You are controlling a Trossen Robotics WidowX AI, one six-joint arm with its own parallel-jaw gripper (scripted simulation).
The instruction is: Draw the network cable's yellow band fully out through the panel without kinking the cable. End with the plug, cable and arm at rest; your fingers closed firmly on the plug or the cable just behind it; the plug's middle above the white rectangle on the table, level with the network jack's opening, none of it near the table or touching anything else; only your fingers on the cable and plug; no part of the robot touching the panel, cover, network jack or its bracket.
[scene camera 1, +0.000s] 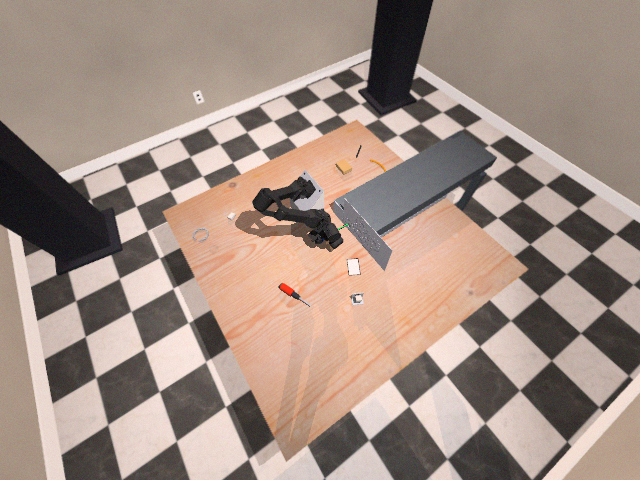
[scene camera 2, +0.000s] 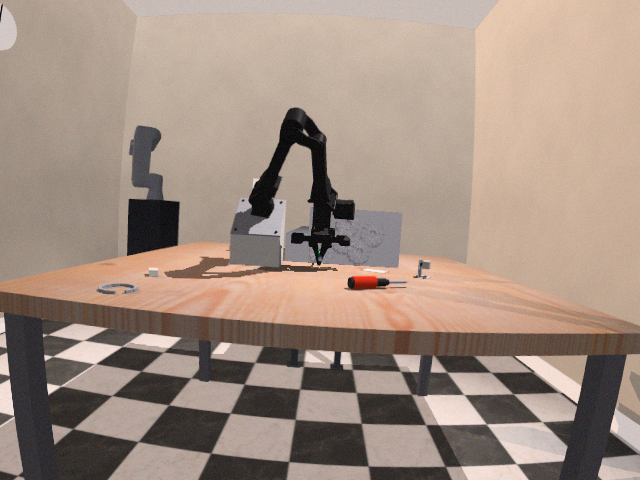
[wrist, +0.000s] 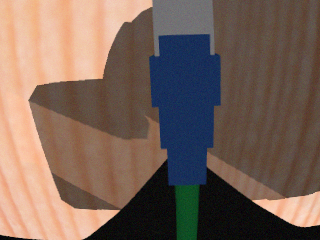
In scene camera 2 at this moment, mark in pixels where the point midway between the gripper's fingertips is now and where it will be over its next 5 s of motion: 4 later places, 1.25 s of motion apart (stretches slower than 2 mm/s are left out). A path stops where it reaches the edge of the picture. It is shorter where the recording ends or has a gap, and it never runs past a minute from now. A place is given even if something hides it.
My gripper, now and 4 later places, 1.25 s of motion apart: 318, 265; 314, 268; 337, 269; 372, 266; 378, 264
